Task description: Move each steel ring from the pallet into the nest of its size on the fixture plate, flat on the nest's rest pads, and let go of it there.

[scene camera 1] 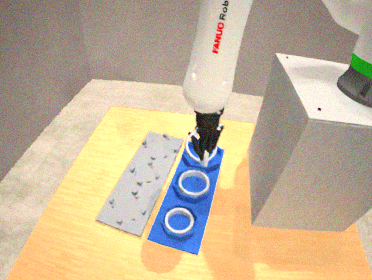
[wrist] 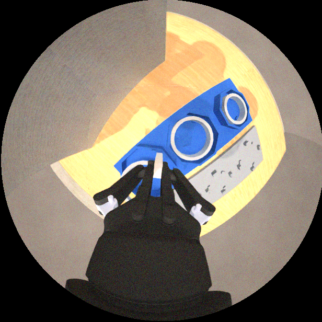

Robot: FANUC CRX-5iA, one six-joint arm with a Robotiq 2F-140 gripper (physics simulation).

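Places are measured from the arm's base along level axes (x left, y back, z up), in millimetres.
Where they show: gripper, fingertip midpoint: [scene camera 1: 203, 164]; arm's base at its link origin: [scene camera 1: 364, 93].
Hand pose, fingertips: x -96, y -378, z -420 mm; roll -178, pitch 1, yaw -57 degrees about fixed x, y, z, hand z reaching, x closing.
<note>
Each offset is from my fingertips to the top centre of the thing. "pt": to the spot under its first point. Level surfaces: height alone.
The blue pallet [scene camera 1: 191, 244] [wrist: 224, 89] holds three pale steel rings in octagonal seats. The far, largest ring {pt dx -39, dy -60, dz +30 mm} [scene camera 1: 188, 150] [wrist: 131, 166] is partly hidden by my gripper [scene camera 1: 204, 160] [wrist: 158, 157]. The middle ring {dx +91, dy -29, dz +11 mm} [scene camera 1: 194, 172] [wrist: 173, 140] and the near, smallest ring {pt dx +248, dy -103, dz +10 mm} [scene camera 1: 166, 220] [wrist: 226, 111] sit in their seats. My gripper is shut with nothing between the fingers. Its tips overlap the far ring's near side in the scene view; their exact height is unclear. The grey fixture plate [scene camera 1: 155, 145] [wrist: 227, 161] lies beside the pallet, with small pads and pins on it and no ring.
Both plates lie on the light wooden table {dz -28 mm} [scene camera 1: 75, 210] [wrist: 270, 120]. The large grey robot pedestal [scene camera 1: 295, 185] stands right of the pallet in the scene view. The white arm [scene camera 1: 215, 70] reaches over the pallet's far end.
</note>
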